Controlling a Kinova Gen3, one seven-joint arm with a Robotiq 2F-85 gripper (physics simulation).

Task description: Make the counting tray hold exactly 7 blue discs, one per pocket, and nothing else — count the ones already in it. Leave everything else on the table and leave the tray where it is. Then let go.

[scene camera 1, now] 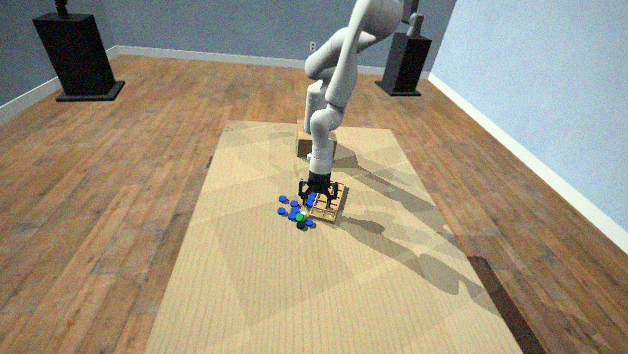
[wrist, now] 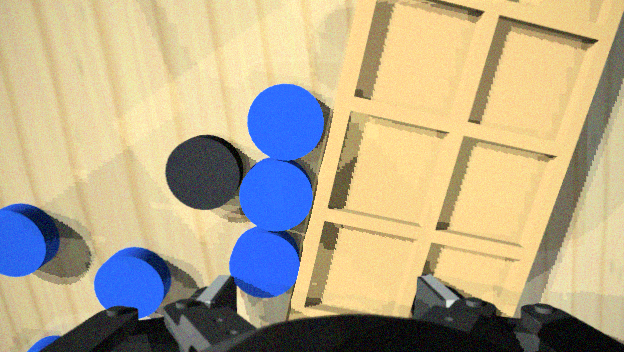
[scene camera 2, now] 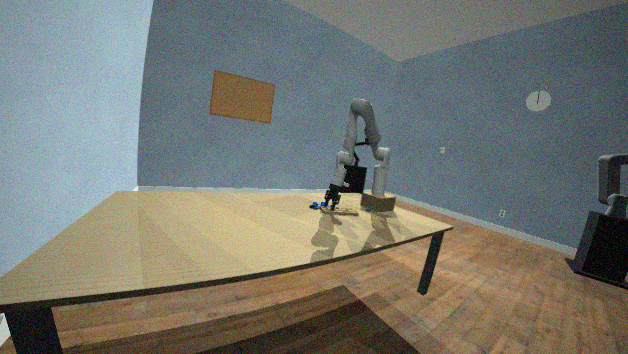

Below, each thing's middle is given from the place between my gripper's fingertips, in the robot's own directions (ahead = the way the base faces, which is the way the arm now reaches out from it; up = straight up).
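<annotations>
The wooden counting tray [scene camera 1: 318, 211] is now 60 mm to the left of my hand and 30 mm behind it.
</annotations>
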